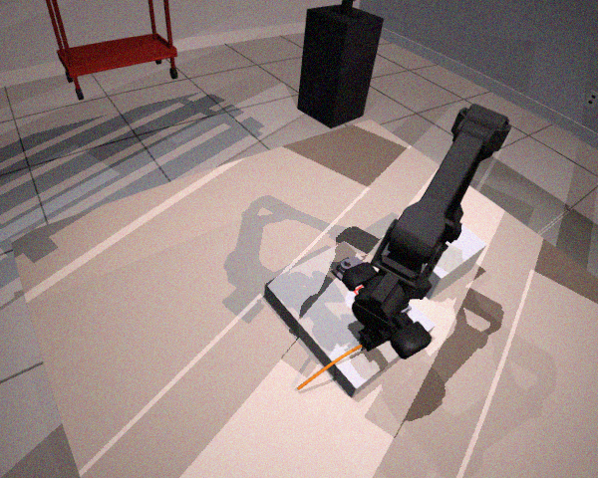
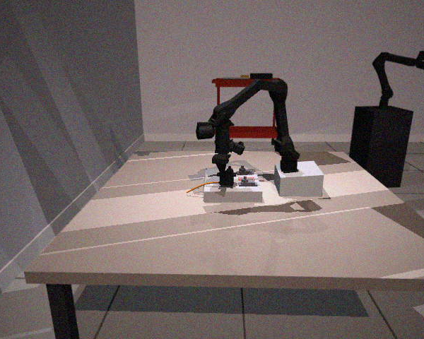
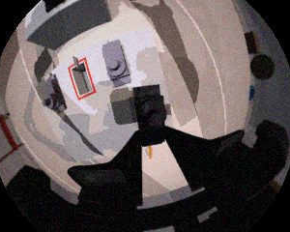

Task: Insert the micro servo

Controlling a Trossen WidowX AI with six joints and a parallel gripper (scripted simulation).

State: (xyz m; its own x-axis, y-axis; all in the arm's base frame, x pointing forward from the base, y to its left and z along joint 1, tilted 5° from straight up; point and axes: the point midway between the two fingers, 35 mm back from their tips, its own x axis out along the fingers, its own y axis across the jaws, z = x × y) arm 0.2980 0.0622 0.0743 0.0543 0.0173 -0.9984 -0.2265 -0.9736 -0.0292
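The white deck lies 100 mm to the right of my gripper tip, 80 mm below it and 10 mm behind it.
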